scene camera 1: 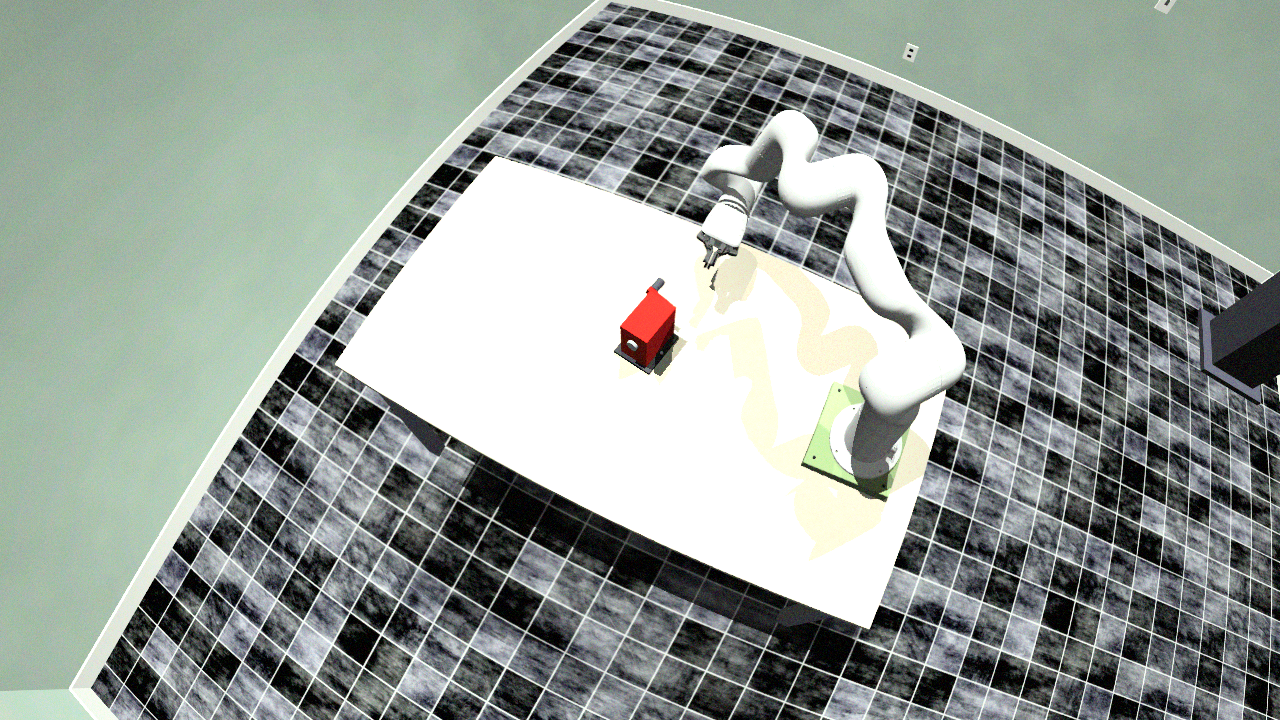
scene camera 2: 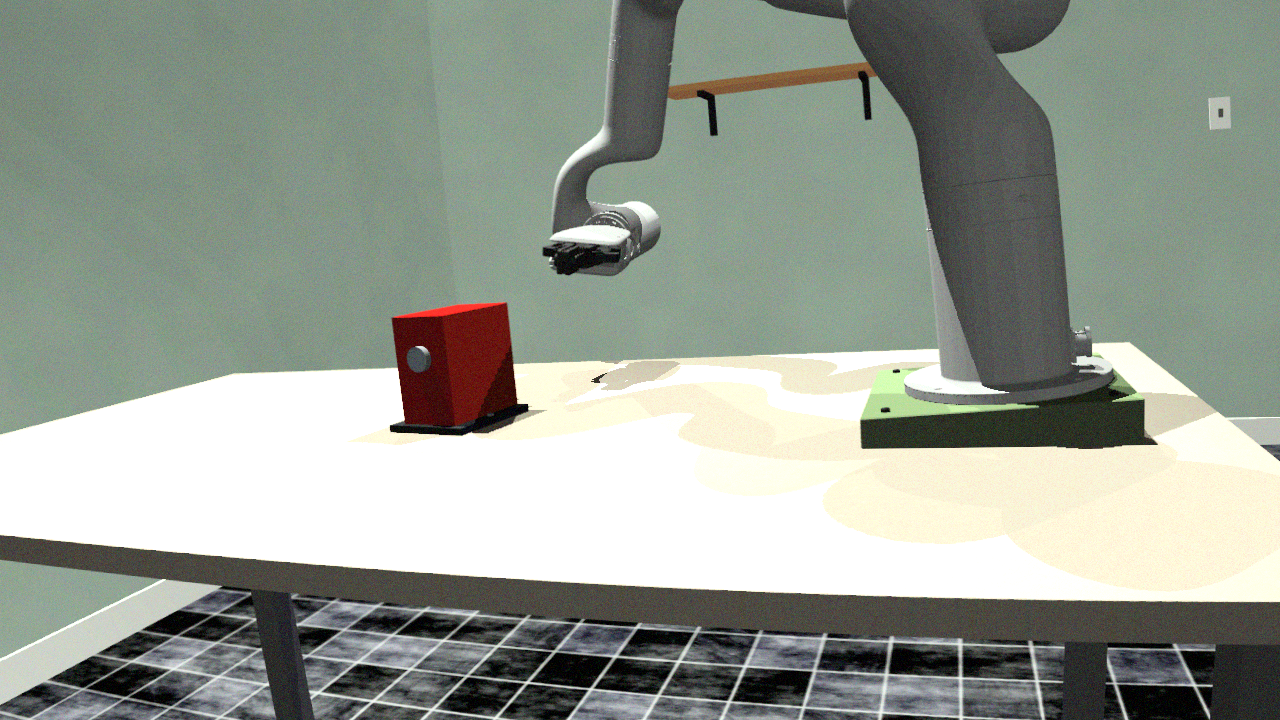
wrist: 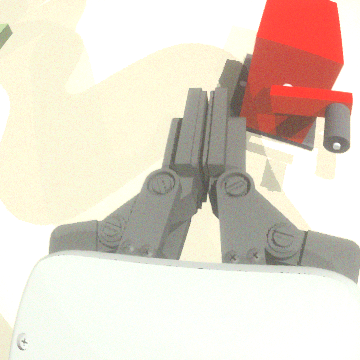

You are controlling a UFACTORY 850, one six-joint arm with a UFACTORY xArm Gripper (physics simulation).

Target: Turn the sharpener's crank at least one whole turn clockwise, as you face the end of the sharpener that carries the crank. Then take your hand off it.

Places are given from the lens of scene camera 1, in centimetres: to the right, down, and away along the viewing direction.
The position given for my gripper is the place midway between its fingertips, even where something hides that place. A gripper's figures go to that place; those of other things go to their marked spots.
my gripper (scene camera 1: 707,266): 16, -22, 146
red sharpener (scene camera 1: 647,334): 2, -6, 142
